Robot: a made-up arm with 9 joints.
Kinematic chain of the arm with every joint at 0, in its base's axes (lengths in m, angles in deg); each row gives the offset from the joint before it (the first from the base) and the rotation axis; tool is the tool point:
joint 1: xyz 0 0 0.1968 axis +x
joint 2: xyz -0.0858 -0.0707 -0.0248 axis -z
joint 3: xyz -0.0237 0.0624 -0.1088 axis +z
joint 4: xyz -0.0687 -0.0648 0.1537 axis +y
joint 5: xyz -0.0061 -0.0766 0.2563 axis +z
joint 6: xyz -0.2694 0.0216 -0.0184 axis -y
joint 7: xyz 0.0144 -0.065 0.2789 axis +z
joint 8: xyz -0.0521 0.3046 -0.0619 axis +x
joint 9: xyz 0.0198 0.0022 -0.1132 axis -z
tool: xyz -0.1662 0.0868 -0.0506
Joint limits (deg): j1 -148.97..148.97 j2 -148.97..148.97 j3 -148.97..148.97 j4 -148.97..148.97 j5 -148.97..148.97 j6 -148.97..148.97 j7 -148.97..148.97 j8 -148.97..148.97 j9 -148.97..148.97
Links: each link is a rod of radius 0.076 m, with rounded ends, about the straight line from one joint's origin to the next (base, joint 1, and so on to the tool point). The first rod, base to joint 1, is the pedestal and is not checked.
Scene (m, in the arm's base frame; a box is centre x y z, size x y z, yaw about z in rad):
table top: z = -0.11
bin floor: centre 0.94 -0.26 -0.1 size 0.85 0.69 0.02 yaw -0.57
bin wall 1: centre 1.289 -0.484 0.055 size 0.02 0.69 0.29 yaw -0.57
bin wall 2: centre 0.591 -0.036 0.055 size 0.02 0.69 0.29 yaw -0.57
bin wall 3: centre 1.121 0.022 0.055 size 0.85 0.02 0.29 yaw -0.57
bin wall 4: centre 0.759 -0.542 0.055 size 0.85 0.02 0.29 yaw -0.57
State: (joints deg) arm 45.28 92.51 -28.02 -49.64 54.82 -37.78 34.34 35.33 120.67
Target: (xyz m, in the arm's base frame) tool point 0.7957 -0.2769 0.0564
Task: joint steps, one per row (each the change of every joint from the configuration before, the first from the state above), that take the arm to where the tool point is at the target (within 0.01 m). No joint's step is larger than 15 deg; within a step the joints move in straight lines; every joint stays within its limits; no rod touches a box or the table.
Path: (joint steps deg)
1: 0.05 13.21 -12.50 3.00 -5.14 -0.07 3.09 3.83 -4.33
2: 0.05 13.21 -12.49 3.00 -5.15 -0.08 3.09 3.82 -4.32
3: 0.06 13.21 -12.50 3.00 -5.14 -0.07 3.09 3.83 -4.33

